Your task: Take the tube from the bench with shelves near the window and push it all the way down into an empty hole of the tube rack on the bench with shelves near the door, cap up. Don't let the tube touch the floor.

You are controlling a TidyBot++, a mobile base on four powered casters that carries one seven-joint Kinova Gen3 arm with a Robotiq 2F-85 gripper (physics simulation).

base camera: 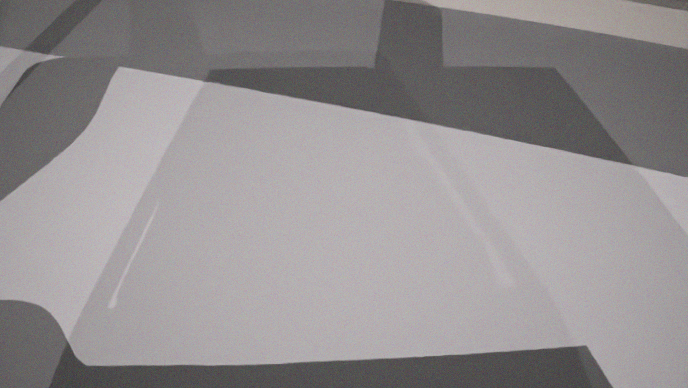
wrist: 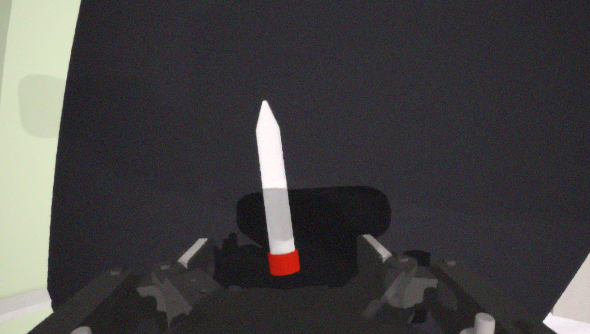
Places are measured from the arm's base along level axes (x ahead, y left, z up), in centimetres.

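Pixels of known places: gripper, between the fingertips: (wrist: 285, 253).
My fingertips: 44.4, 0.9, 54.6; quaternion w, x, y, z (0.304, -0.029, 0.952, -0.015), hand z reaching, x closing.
Ahead of a thing's pixels: the offset from my fingertips to its top centre, as dx, dy, dz. Level surfaces: height alone.
The tube {+2.5, -3.8, -0.8} (wrist: 274, 170) is white with a pointed end and a red cap {+1.3, +1.4, -0.8} (wrist: 284, 263). In the wrist view it lies on a dark bench top {dz -2.8} (wrist: 350, 90), its point toward the top of the view and its cap toward my gripper. My gripper (wrist: 285, 253) is open, with one finger on each side of the tube's cap end in the view, the cap a little nearer the left finger. No contact between the fingers and the tube shows. The tube rack does not show in either view.
In the wrist view, a pale green surface (wrist: 30, 190) lies past the bench top's left edge, and a pale object (wrist: 575, 295) shows at the lower right. The gripper's shadow (wrist: 340, 210) falls on the bench top. The base camera view shows large grey and light surfaces close by, hard to identify.
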